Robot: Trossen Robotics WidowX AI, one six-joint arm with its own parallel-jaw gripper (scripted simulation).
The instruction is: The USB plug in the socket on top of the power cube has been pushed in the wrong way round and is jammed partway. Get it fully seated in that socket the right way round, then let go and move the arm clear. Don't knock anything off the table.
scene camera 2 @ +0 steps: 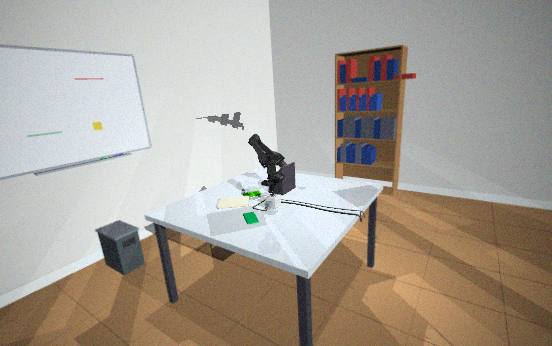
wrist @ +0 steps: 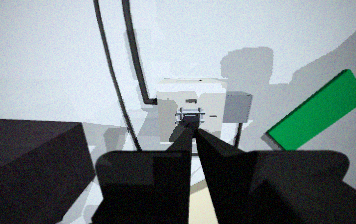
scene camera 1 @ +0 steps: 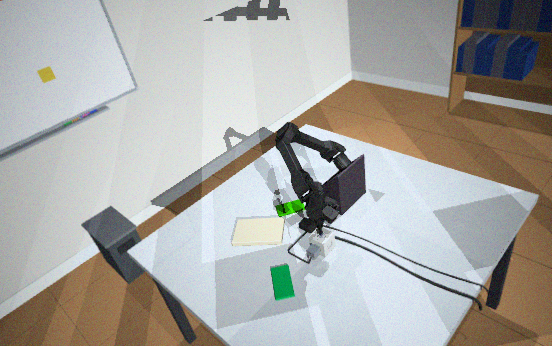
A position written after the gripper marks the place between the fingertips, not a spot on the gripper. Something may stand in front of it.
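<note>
The wrist view shows the gripper (wrist: 193, 132), and in scene camera 1 there is a cream pad (scene camera 1: 264, 231).
</note>
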